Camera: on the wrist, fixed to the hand. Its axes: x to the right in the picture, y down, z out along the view.
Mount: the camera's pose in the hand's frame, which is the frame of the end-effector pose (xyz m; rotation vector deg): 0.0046 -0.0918 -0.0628 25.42 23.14 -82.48
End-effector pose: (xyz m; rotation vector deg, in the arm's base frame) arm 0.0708 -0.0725 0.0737 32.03 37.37 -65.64
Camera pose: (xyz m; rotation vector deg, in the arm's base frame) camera -0.0262 -0.0606 0.0204 39.99 70.06 -149.27
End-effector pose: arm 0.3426 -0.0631 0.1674 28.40 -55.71 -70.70
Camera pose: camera 0.3439 -0.1059 0.0646 110.25 -24.67 -115.32
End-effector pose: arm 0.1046 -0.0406 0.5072 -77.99 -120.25 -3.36
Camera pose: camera 0.0566 -0.1022 0.5865 30.57 -119.82 -21.82
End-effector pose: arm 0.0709 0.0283 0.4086 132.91 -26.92 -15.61
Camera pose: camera 0.1189 0.1265 0.3874 149.53 87.91 -20.05
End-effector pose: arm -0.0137 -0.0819 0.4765 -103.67 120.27 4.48
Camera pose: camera 0.0595 -0.1197 0.5514 -150.12 25.11 -60.39
